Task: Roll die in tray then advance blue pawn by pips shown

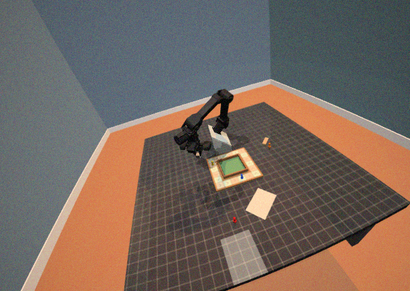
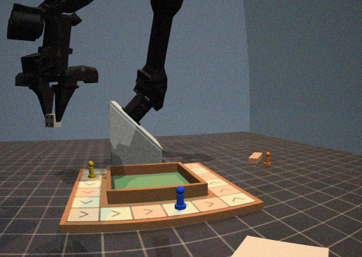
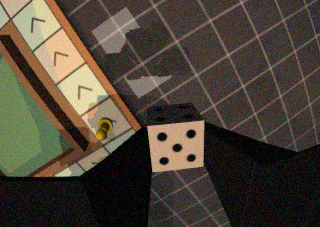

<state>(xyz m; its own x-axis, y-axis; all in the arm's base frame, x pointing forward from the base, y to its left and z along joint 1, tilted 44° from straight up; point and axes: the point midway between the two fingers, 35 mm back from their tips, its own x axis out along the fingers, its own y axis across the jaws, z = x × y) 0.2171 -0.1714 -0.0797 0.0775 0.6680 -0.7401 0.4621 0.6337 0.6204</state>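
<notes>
The blue pawn is 210 mm to the left of my gripper tip, 180 mm ahead of it and 100 mm below it. Round my gripper tip: die: right at my gripper tip; then yellow pawn: 100 mm below, 70 mm to the left, 10 mm behind; then green tray: 180 mm to the left, 120 mm below, 60 mm ahead.
</notes>
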